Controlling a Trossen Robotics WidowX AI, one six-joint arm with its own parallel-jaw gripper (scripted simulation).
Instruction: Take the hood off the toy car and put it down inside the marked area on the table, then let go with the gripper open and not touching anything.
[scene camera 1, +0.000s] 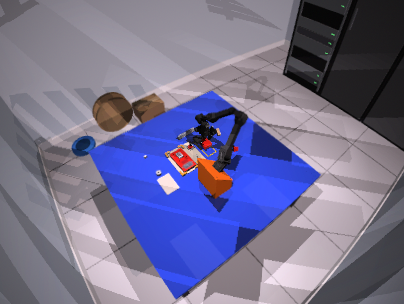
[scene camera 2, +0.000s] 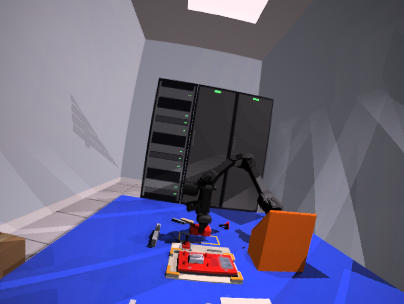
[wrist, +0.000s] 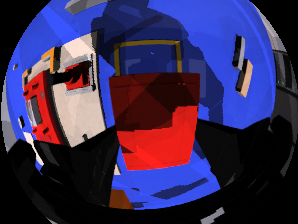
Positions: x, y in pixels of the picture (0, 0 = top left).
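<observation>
A red toy car (wrist: 50, 130) sits 210 mm from the lens, and its marked spot and that of a red hood (wrist: 155, 114) are 180 mm apart. The gripper (wrist: 156, 125) is 100 mm from the lens, while the hood is 80 mm from the lens.
</observation>
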